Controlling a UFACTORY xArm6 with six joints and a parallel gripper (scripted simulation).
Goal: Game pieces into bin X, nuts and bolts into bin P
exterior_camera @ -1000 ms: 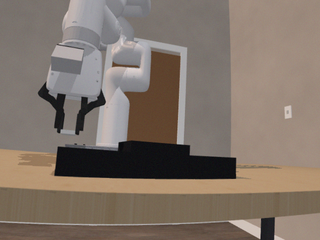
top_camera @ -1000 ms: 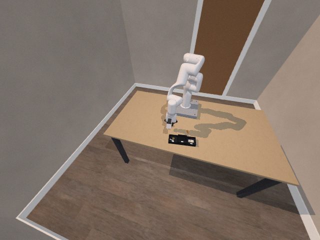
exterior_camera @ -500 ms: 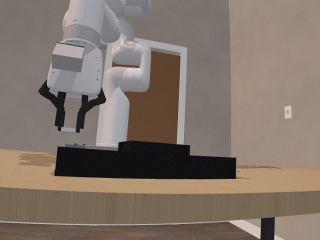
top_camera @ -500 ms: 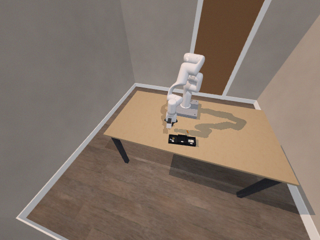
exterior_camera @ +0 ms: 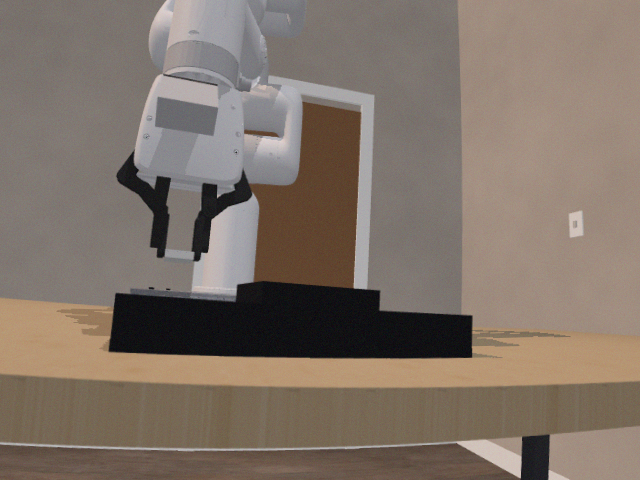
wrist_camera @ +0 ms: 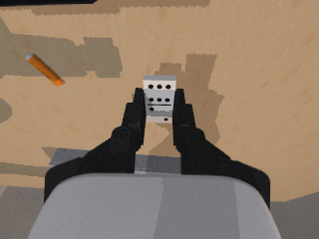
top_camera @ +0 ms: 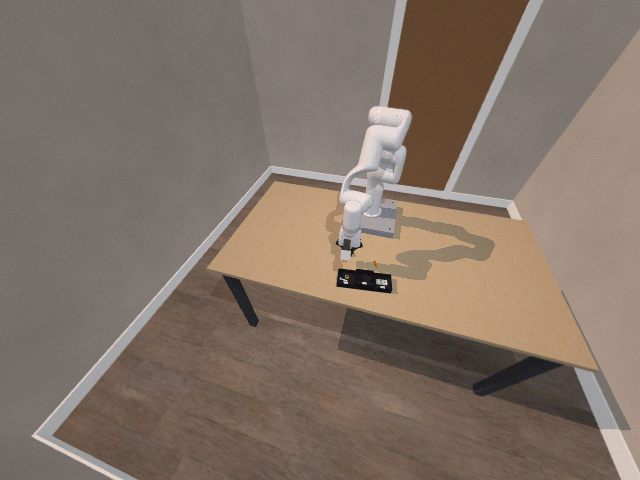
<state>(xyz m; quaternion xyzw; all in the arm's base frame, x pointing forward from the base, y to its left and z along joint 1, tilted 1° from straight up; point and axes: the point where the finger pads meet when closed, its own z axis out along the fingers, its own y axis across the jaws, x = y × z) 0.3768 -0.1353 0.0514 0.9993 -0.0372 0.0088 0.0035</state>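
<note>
Right now the black bin is 11 cm ahead of my hand, 8 cm to the left of it and 7 cm below it. Round my hand: white domino (2 cm below); then yellow nut (10 cm ahead, 8 cm below); then grey bolt (11 cm ahead, 2 cm to the right, 8 cm below).
</note>
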